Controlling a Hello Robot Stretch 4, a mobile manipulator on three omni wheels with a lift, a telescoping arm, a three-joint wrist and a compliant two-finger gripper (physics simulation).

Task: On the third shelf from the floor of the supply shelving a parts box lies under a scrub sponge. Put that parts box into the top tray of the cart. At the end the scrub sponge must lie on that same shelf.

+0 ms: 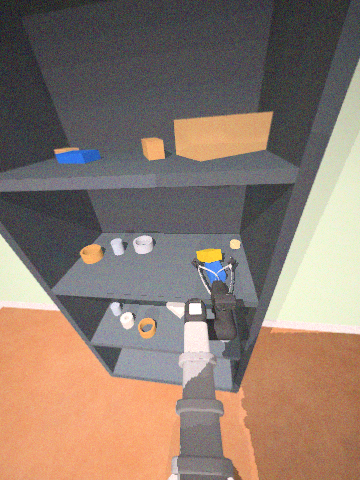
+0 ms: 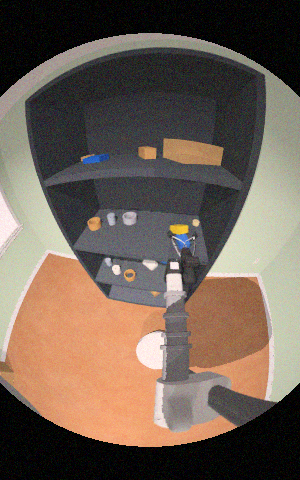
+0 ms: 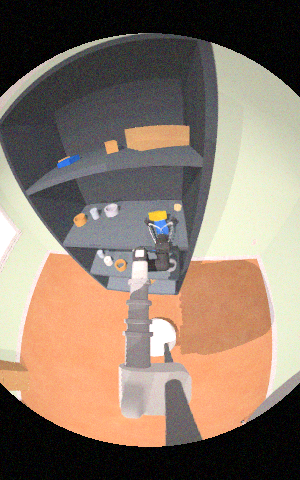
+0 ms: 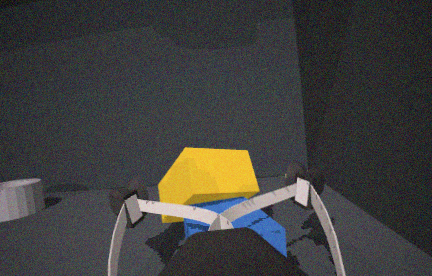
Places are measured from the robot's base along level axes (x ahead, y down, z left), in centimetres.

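Pixels of known places: gripper, fingertip midpoint: (image 1: 213, 258) (image 2: 181, 231) (image 3: 159, 217) (image 4: 216, 184); robot's base, origin of the base link: (image 2: 156, 349) (image 3: 155, 336).
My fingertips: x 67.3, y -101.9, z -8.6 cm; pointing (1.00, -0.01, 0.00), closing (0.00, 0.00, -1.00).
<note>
For each thing: its middle in the pictures, then the offset to it from my fingertips. Level surfaces: height alone.
- blue parts box, body centre: (image 4: 226, 239) (image 1: 214, 271) (image 3: 160, 226) (image 2: 182, 240) dz -0.4, dx -4.0, dy +3.6 cm
- third shelf, its level: dy +5.6 cm
- yellow scrub sponge, body centre: (image 4: 203, 187) (image 1: 208, 255) (image 3: 156, 215) (image 2: 178, 228) dz +1.4, dx +3.6, dy +1.0 cm
- small tan roll, body centre: (image 1: 235, 244) dz -13.2, dx +15.6, dy +4.3 cm
- grey ring, body centre: (image 4: 9, 198) (image 1: 143, 244) (image 2: 129, 217) (image 3: 111, 209) dz +34.5, dx +16.7, dy +3.2 cm
- pale cup, body centre: (image 1: 117, 246) (image 2: 111, 218) (image 3: 94, 213) dz +47.2, dx +13.9, dy +2.1 cm
- orange ring, body centre: (image 1: 92, 253) (image 2: 94, 223) (image 3: 79, 219) dz +59.7, dx +10.1, dy +3.1 cm
- long tan box, body centre: (image 1: 220, 135) (image 3: 156, 134) (image 2: 193, 150) dz -1.7, dx +8.4, dy -45.1 cm
The blue parts box (image 1: 215, 272) (image 2: 183, 243) (image 3: 161, 227) (image 4: 272, 234) lies on the right part of the third shelf (image 1: 160, 275) (image 2: 140, 240) (image 3: 120, 229). The yellow scrub sponge (image 1: 209, 255) (image 2: 179, 229) (image 3: 157, 215) (image 4: 215, 172) is tilted at the box's far end, its left lower edge hanging past the box side; whether it touches the shelf is hidden. My gripper (image 1: 213, 262) (image 2: 183, 236) (image 3: 161, 222) (image 4: 216, 184) is open, with one fingertip on each side of the box and sponge, holding neither. The gripper body hides the box's near end. No cart is recognisable.
A small tan roll (image 1: 235, 244) stands behind and right of the sponge, near the right side wall. A grey ring (image 1: 143, 245) (image 4: 20, 200), a pale cup (image 1: 117, 246) and an orange ring (image 1: 92, 254) stand left. The board above carries a long tan box (image 1: 225, 137).
</note>
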